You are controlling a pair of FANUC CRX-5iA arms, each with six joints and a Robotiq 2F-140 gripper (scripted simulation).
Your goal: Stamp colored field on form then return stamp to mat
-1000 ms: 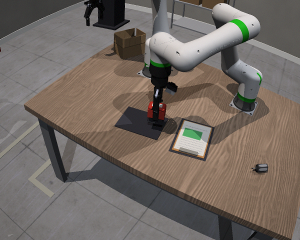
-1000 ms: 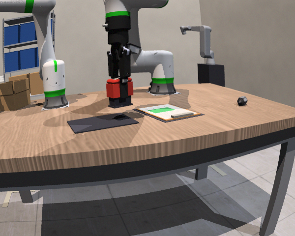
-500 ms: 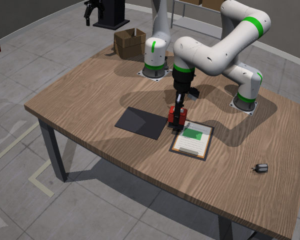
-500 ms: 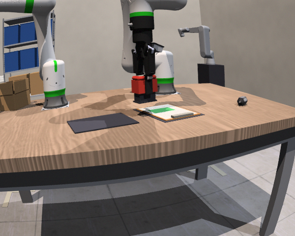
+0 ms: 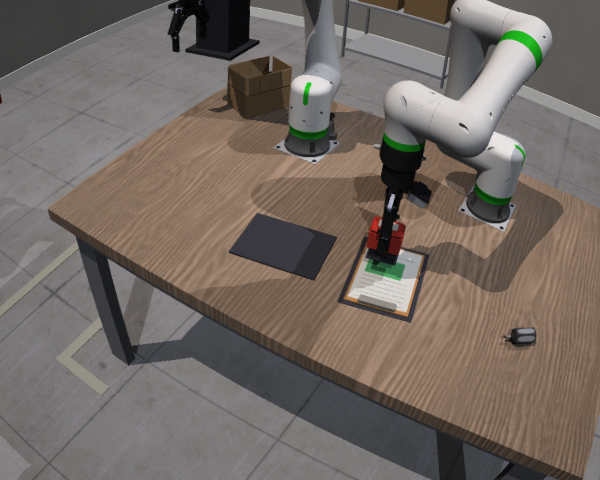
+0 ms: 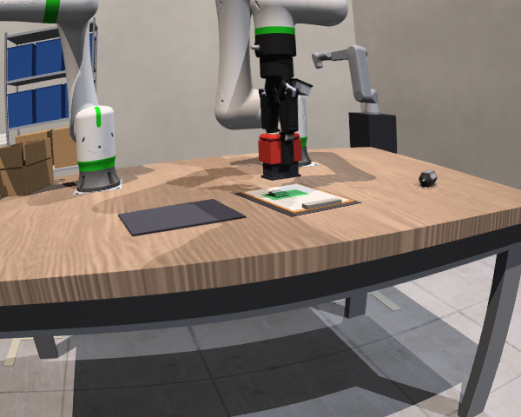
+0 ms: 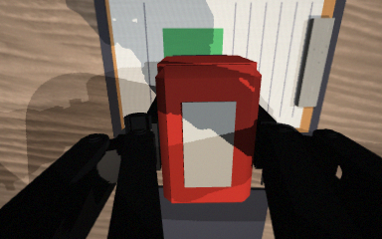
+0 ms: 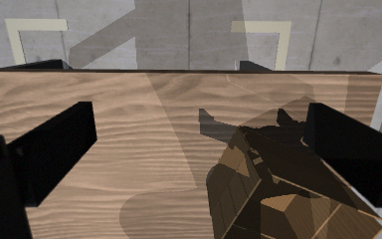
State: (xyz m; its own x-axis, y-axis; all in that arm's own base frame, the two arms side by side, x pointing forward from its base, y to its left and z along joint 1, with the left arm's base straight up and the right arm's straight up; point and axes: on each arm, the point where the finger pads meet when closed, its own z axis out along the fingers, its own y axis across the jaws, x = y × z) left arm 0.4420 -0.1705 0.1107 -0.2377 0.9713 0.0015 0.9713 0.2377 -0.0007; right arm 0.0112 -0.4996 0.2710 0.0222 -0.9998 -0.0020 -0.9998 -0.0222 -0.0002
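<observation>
My left gripper is now 2 cm above the red stamp. Also, from my left hand: dark mat (25 cm to the right, 11 cm below, 4 cm ahead); cardboard box (69 cm to the right, 59 cm behind, 5 cm below).
</observation>
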